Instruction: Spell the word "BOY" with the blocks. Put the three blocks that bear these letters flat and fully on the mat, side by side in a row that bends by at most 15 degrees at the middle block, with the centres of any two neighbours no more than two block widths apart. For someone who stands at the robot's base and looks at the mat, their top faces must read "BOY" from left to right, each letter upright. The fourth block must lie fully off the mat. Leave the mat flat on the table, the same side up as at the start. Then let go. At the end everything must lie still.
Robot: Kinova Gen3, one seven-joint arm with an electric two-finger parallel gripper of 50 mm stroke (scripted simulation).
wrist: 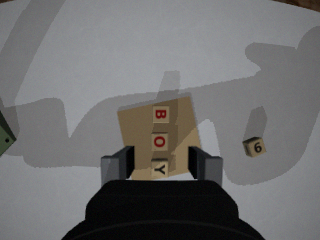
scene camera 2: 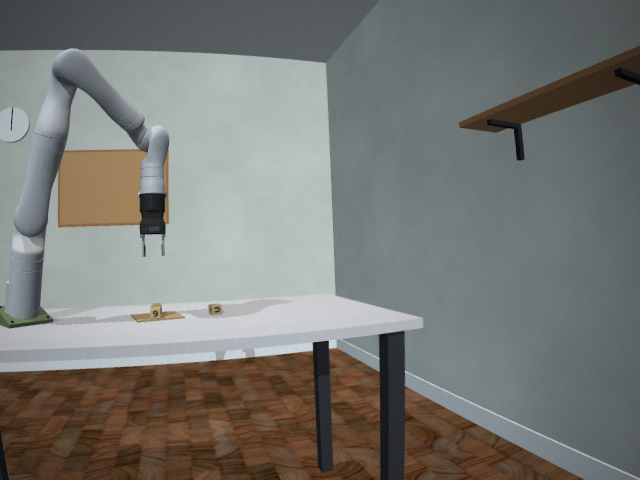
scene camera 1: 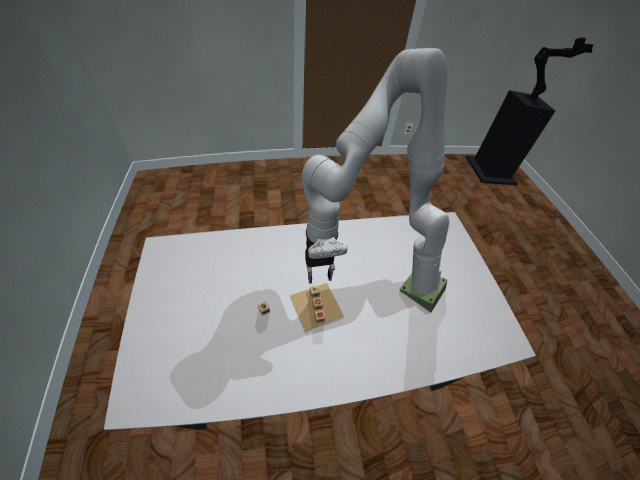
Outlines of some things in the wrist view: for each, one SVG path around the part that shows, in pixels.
My gripper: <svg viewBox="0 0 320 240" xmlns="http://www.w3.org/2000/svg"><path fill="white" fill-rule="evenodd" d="M61 239L265 240L257 230L239 218L236 202L222 188L223 158L211 156L197 146L188 146L188 170L193 178L197 178L197 180L126 180L126 178L129 179L135 169L135 146L126 146L112 156L101 157L102 187L86 205L86 220L72 228Z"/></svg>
A tan mat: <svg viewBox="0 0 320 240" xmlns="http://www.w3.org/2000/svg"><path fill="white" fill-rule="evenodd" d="M190 96L117 112L124 147L135 146L135 170L131 175L132 180L160 179L151 178L152 158L168 159L169 176L189 172L187 169L188 146L197 146L201 149ZM152 132L168 133L168 151L151 150ZM153 105L170 106L169 123L152 122Z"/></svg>
